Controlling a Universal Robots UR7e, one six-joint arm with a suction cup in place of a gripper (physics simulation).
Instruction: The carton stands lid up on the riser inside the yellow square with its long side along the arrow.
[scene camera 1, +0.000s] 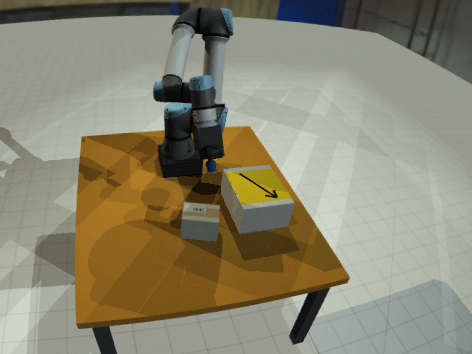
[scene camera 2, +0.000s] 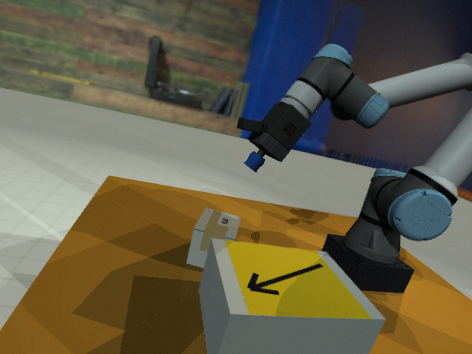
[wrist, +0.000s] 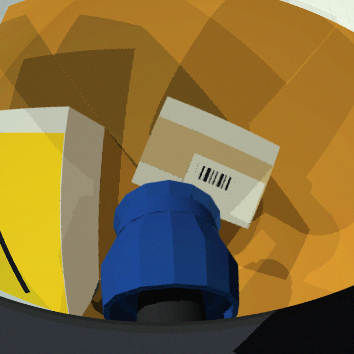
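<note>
The carton (scene camera 1: 200, 222) (scene camera 2: 199, 242) (wrist: 192, 145) stands on the table beside the riser, apart from it. Its upper face shows a tan tape band and a white label with a barcode. The riser (scene camera 1: 265, 218) (scene camera 2: 295, 332) (wrist: 82, 200) is a grey block with a yellow square (scene camera 1: 252, 189) (scene camera 2: 285, 255) (wrist: 30, 185) on top. A black arrow (scene camera 1: 258, 185) (scene camera 2: 287, 277) runs across the square. My gripper, a blue suction cup (scene camera 1: 211, 166) (scene camera 2: 255, 161) (wrist: 167, 200), is open, tilted and bare, in the air above the table. It touches neither carton nor riser.
The wooden table (scene camera 1: 150, 285) (scene camera 2: 165, 200) (wrist: 310, 125) carries everything. The arm's dark base (scene camera 1: 180, 165) (scene camera 2: 367, 270) stands at the table's back in the first scene view. The riser is near the table's right edge in that view.
</note>
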